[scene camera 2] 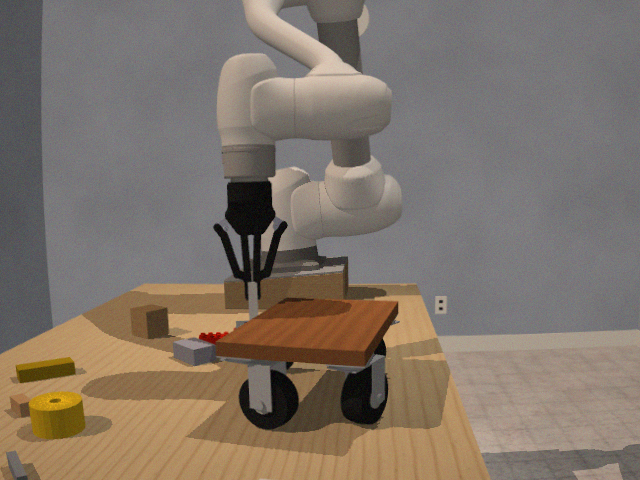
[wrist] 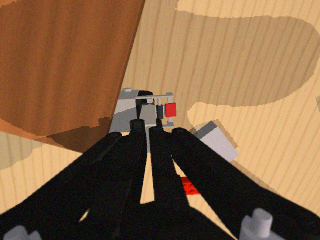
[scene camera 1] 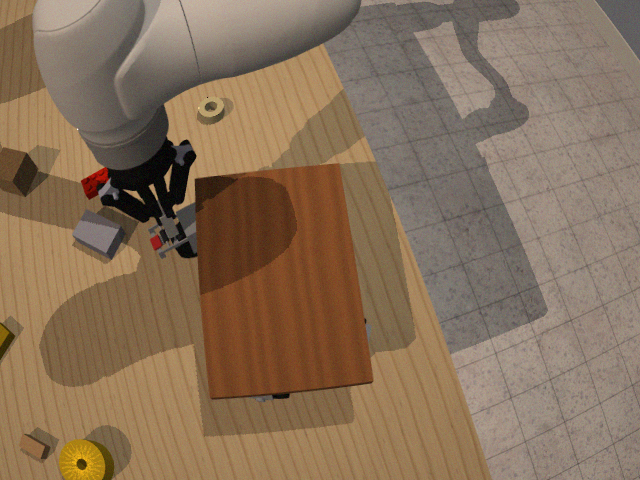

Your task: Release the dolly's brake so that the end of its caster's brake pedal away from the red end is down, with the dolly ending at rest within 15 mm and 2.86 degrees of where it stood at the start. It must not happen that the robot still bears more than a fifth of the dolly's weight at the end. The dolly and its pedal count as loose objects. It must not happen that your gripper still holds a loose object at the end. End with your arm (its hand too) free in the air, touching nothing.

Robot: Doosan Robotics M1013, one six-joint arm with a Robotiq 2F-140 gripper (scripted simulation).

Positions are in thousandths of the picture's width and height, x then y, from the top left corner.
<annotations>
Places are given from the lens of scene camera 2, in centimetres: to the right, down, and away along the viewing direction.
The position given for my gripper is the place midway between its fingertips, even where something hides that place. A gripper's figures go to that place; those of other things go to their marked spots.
my gripper (scene camera 2: 396, 664): -11, 14, 102
yellow cylinder (scene camera 2: 79, 876): -36, 24, 73
brown cube (scene camera 2: 234, 670): -37, 18, 125
grey block (scene camera 2: 304, 732): -23, 20, 107
The marked spots on the brown cube and the grey block are 23 cm apart.
</annotations>
